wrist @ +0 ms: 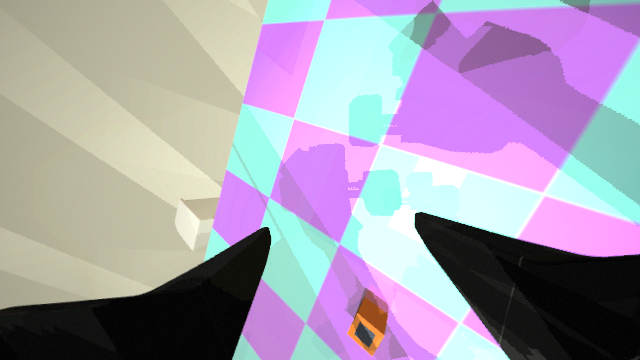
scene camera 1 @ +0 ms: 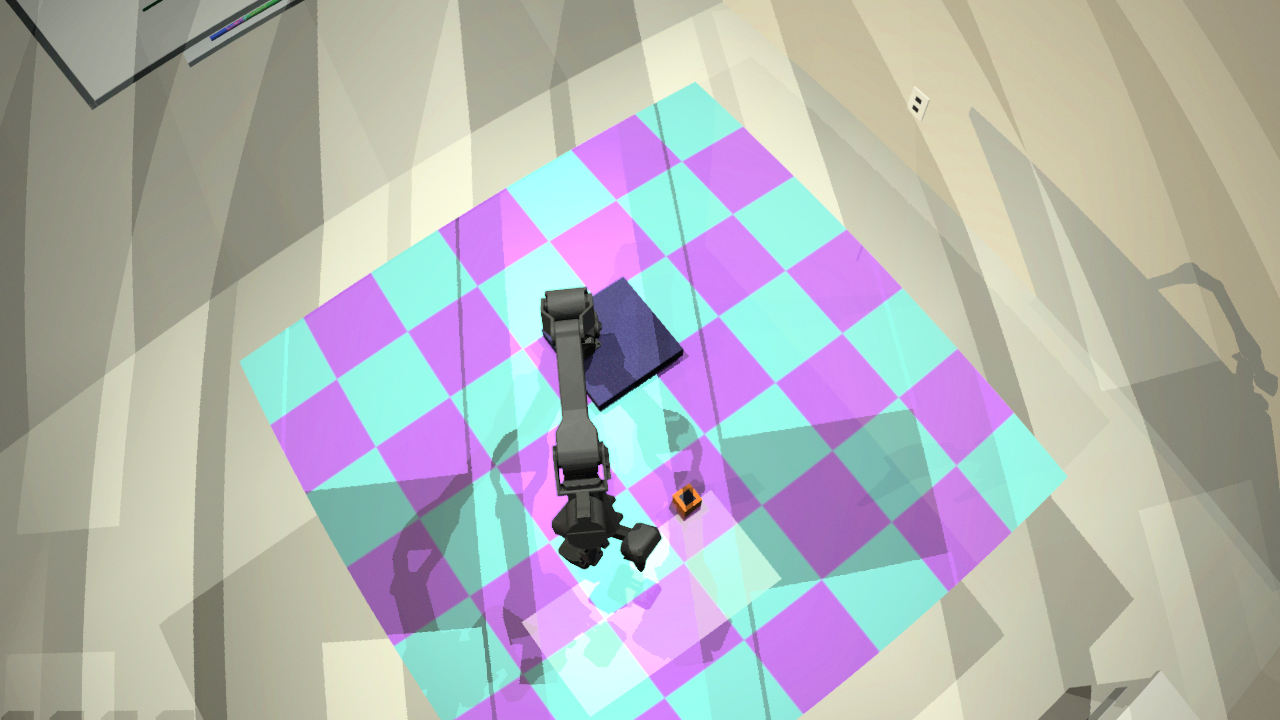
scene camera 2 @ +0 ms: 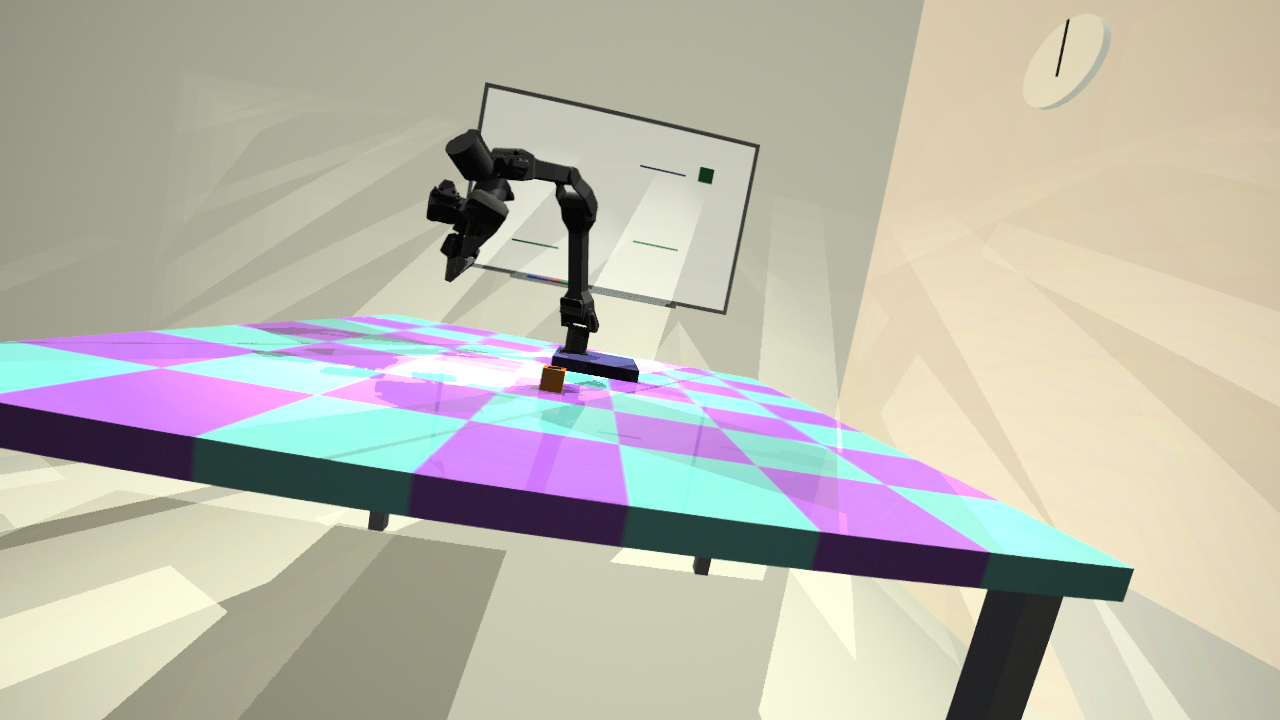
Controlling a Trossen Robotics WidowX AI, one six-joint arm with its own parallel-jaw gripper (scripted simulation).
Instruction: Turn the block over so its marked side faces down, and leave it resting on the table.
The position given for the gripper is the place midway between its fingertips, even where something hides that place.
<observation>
The gripper point(scene camera 2: 455, 269) is open, with nothing in its grasp.
The gripper is seen too in the wrist view point(wrist: 341, 226) and in scene camera 1 point(scene camera 1: 620, 562).
</observation>
